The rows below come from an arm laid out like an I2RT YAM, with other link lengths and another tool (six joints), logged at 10 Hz.
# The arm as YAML. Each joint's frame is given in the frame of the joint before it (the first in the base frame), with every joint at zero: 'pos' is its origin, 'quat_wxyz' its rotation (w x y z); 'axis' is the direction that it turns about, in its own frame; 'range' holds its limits. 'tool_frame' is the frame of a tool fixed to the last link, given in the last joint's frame.
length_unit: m
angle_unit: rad
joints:
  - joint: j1
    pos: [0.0, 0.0, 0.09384]
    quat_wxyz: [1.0, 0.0, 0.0, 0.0]
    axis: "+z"
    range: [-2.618, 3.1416]
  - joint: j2
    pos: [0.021, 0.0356, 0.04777]
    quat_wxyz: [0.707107, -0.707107, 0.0, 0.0]
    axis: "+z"
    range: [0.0, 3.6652]
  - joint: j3
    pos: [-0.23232, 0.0, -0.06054]
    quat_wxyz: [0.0, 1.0, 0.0, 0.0]
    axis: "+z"
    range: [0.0, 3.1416]
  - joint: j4
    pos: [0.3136, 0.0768, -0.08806]
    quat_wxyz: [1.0, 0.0, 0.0, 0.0]
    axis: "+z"
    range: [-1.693, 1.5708]
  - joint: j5
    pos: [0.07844, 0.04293, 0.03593]
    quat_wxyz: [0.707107, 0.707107, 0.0, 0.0]
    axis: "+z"
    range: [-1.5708, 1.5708]
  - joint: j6
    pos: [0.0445, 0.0, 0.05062]
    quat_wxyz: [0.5, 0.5, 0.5, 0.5]
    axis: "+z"
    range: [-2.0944, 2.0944]
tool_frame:
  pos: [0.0, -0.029, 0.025]
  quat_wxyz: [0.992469, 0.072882, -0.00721, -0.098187]
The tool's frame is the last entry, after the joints.
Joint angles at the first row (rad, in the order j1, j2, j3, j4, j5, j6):
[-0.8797 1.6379 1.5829 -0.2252 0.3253 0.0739]
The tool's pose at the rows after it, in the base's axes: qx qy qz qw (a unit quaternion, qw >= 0); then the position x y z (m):
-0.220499 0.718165 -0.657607 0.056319 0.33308 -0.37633 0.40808
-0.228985 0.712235 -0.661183 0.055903 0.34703 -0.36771 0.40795
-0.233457 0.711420 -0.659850 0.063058 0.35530 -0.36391 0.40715
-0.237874 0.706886 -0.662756 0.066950 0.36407 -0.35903 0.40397
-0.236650 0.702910 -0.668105 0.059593 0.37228 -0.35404 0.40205
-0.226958 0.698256 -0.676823 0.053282 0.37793 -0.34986 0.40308
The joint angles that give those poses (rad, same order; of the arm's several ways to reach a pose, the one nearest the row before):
[-0.8475 1.6603 1.5936 -0.2246 0.3576 0.0829]
[-0.8130 1.6742 1.6040 -0.2132 0.3821 0.0722]
[-0.7959 1.6874 1.6167 -0.2148 0.3814 0.0778]
[-0.7761 1.6962 1.6122 -0.1929 0.3891 0.0745]
[-0.7540 1.7078 1.6137 -0.1729 0.4245 0.0676]
[-0.7357 1.7162 1.6166 -0.1477 0.4647 0.0690]

